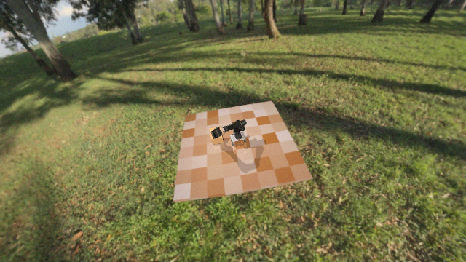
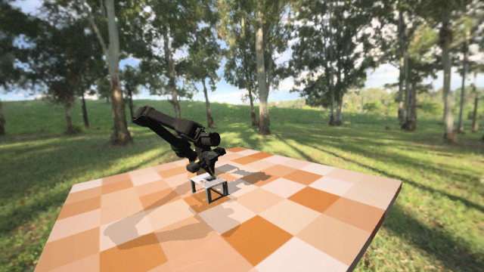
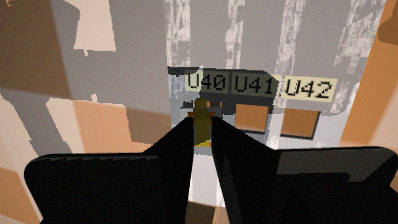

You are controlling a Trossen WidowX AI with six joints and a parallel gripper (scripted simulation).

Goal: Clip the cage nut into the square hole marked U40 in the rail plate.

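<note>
Right now my gripper tip is 10 mm above the cage nut.
</note>
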